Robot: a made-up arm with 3 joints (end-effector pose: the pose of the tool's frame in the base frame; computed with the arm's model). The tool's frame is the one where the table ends. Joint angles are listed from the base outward.
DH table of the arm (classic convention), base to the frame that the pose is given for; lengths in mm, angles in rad. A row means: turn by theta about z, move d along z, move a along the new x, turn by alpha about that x. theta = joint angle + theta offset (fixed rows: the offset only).
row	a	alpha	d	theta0
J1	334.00	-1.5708	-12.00	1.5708
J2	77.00	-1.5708	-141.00	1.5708
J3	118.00	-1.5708	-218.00	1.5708
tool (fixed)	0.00	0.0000	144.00	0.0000
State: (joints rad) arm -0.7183 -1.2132 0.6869
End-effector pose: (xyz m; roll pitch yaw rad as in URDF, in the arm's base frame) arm 0.3088 0.1392 0.2304 1.2895 -0.2238 -1.3734
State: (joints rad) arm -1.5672 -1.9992 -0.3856
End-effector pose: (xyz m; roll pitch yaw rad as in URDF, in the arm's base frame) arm 0.2336 -0.3037 0.1813 1.9711 -0.1569 -1.2135
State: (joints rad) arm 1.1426 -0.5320 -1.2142
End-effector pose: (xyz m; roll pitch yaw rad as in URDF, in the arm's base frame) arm -0.4064 0.5341 -0.0197 1.0355 0.9400 2.0800
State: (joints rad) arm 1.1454 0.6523 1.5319
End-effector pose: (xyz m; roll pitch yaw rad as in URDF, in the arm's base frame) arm -0.4871 0.2225 -0.1074 -1.5199 -0.9175 2.6522
